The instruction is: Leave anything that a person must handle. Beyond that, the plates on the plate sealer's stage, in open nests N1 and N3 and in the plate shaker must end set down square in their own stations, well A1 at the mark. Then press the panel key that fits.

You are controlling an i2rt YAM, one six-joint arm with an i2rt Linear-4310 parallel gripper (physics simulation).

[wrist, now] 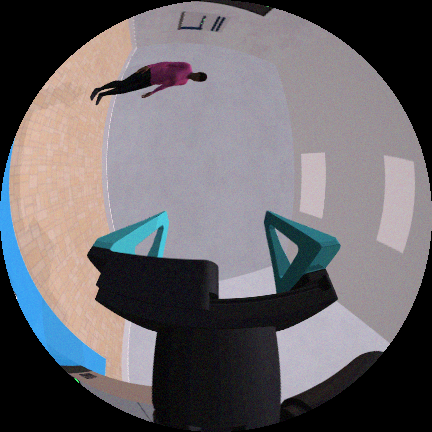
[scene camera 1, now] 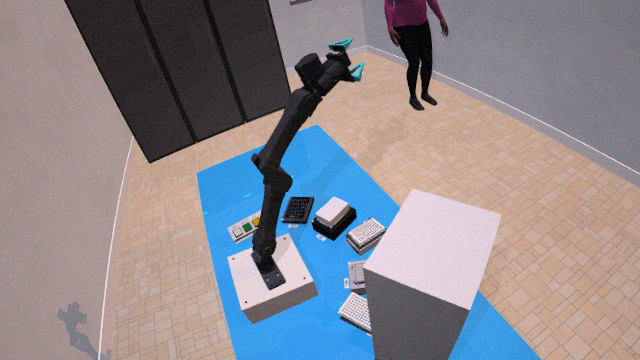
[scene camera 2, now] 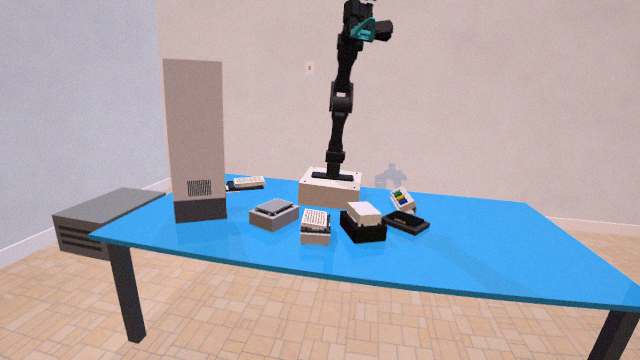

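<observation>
My gripper (scene camera 1: 357,51) (wrist: 215,216) is open and empty, high above the table. A white plate (scene camera 1: 366,231) (scene camera 2: 315,219) lies on a light station with a dark top and looks tilted in scene camera 2. A plain white block-like piece (scene camera 1: 333,211) (scene camera 2: 364,213) sits on a black station (scene camera 2: 367,233). A black plate (scene camera 1: 298,207) (scene camera 2: 406,219) lies in a low black nest. A grey station (scene camera 1: 356,286) (scene camera 2: 274,220) holds a plate, partly hidden in scene camera 1. Another white plate (scene camera 1: 356,309) (scene camera 2: 249,181) lies beyond it. The key panel (scene camera 1: 237,232) (scene camera 2: 402,199) shows coloured keys. Station labels are unreadable.
A tall pale cabinet (scene camera 1: 432,245) (scene camera 2: 195,120) stands on the blue table (scene camera 1: 227,175) (scene camera 2: 475,240) and hides parts of stations. The arm's white base (scene camera 1: 295,265) (scene camera 2: 327,194) is near the panel. A person (scene camera 1: 412,45) (wrist: 167,74) stands on the floor away from the table.
</observation>
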